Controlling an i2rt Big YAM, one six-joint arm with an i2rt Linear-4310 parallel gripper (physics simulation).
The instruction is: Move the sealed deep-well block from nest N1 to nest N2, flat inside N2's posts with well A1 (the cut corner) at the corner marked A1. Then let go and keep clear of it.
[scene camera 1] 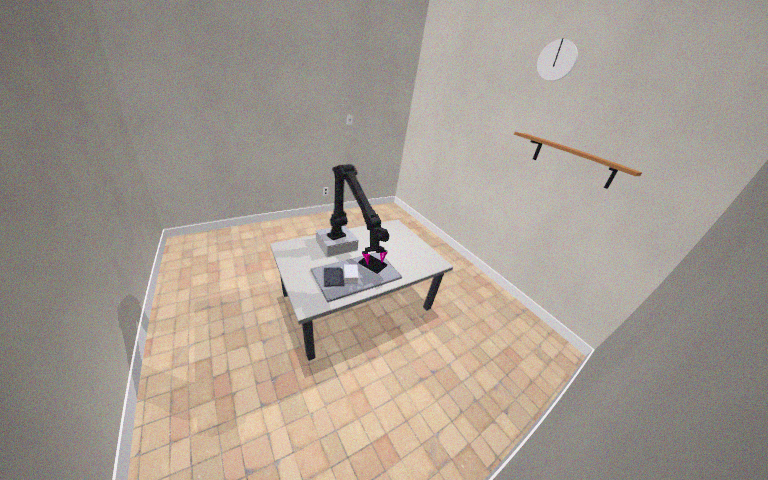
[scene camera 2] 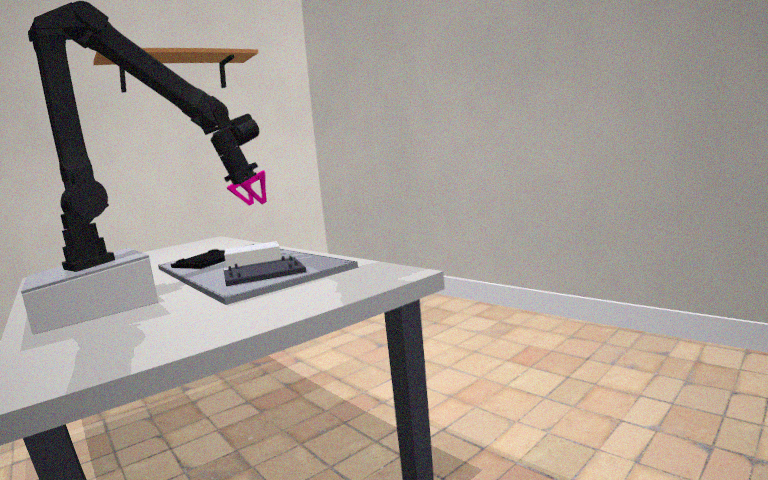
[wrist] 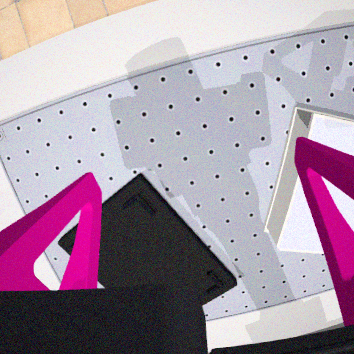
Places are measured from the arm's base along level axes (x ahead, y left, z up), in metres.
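Where they show: gripper, fingertip midpoint: (scene camera 1: 374,263) (scene camera 2: 257,203) (wrist: 193,165); arm's base at its link origin: (scene camera 1: 336,235) (scene camera 2: 88,264).
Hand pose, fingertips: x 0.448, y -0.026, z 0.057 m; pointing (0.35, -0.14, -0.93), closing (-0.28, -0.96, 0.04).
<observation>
Each offset is from my fingertips to the centre of the thing. "spot": to the spot under its first point. Level surfaces: height alone.
The white block @(0.110 m down, 0.105 m back, 0.094 m right) (scene camera 1: 351,272) (scene camera 2: 254,254) (wrist: 294,232) lies on or just above the perforated board between two dark pieces; what is under it is hidden. Only its left part shows in the wrist view. Beside it is a dark grey nest @(0.120 m down, 0.153 m back, 0.191 m right) (scene camera 1: 333,277) (scene camera 2: 266,273) with short posts and no block between them. On the other side, a black flat piece @(spot: 0.120 m down, 0.072 m back, 0.079 m left) (scene camera 1: 374,267) (scene camera 2: 199,259) (wrist: 160,245) with raised corner marks lies turned at an angle. N1 and N2 labels are not legible. My gripper (scene camera 1: 375,262) (scene camera 2: 257,202) (wrist: 193,165) is open and empty, high above the board on the black piece's side.
The board @(0.137 m down, 0.105 m back, 0.044 m right) (scene camera 1: 386,277) (scene camera 2: 206,289) (wrist: 218,137) lies on a pale table @(0.144 m down) (scene camera 1: 300,305) (scene camera 2: 362,280) (wrist: 75,67). The arm's grey base box (scene camera 1: 339,247) (scene camera 2: 93,300) stands behind the board. A wooden shelf (scene camera 1: 577,152) (scene camera 2: 186,55) is on the wall, away from the table.
</observation>
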